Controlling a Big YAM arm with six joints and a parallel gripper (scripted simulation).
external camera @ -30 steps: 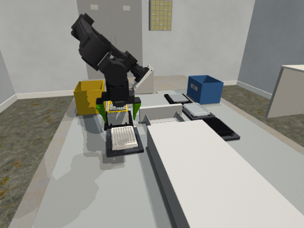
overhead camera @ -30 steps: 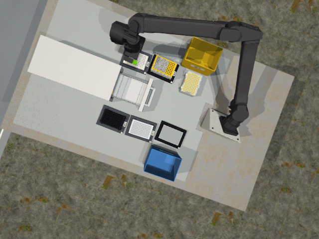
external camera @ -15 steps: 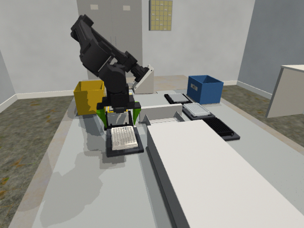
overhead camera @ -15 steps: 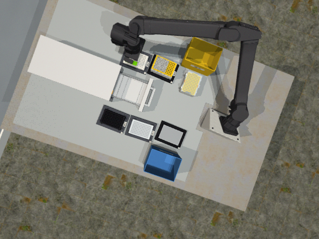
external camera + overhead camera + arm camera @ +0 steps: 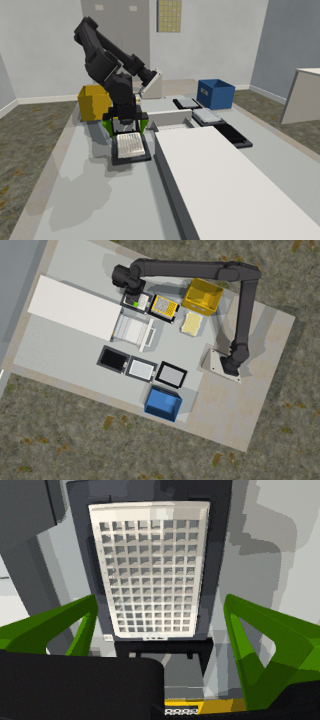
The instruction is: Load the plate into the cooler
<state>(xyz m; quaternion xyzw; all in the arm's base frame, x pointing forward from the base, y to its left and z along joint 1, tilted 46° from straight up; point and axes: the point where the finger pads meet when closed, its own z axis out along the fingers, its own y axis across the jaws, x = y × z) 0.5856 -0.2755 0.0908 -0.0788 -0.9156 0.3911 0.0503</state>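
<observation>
My gripper is now 1 cm to the right of the white 96-well plate and 4 cm above it. Round my hand: cooler CD: 14 cm ahead, 17 cm to the left, 3 cm below; cooler's drawer: 2 cm ahead, 19 cm to the left, 3 cm below; tip box: 18 cm behind, 1 cm to the left.
</observation>
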